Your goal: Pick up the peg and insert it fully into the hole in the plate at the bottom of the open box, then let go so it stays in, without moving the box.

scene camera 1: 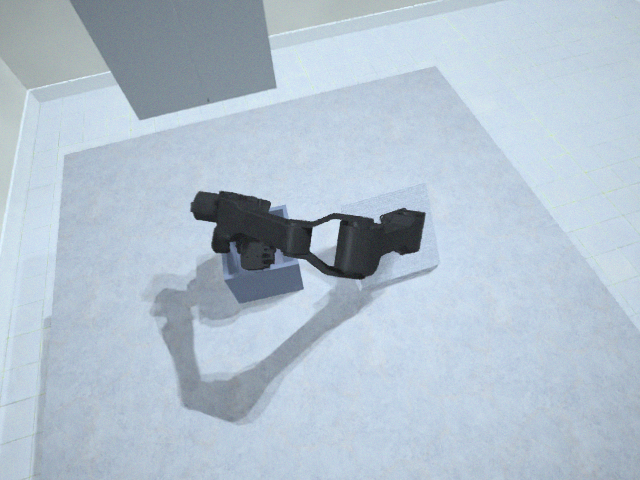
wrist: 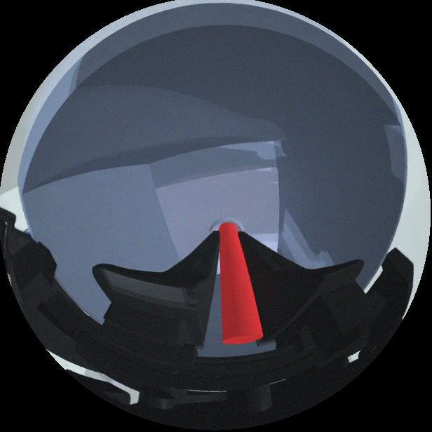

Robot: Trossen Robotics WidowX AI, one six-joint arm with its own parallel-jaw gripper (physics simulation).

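Where they show: arm's base, origin of its link: (scene camera 1: 395,224).
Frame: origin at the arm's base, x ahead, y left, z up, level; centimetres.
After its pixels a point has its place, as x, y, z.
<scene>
A red peg (wrist: 240,290) is held between the fingertips of my gripper (wrist: 227,236), which is shut on it. The peg's far end points down at the hole, whose light rim (wrist: 216,226) shows around the tip. The hole is in the pale plate (wrist: 200,200) at the bottom of the open box. The tip covers most of the hole, and I cannot tell whether it is in it. The blue-grey box (scene camera 1: 268,285) @(31.8, 2.2, -5.2) (wrist: 100,215) stands upright on the table, its walls all around the gripper. In the scene view the gripper hangs over the box; its fingers and the peg are hidden there.
The arm stretches over the box's right side from a light square slab (scene camera 1: 403,268) @(0.5, 7.8, -7.5) on the table (scene camera 1: 413,361) @(6.6, 27.4, -11.7). The box walls rise close around the fingers. A large grey panel (scene camera 1: 196,51) shows at the top left, beyond the table's far edge.
</scene>
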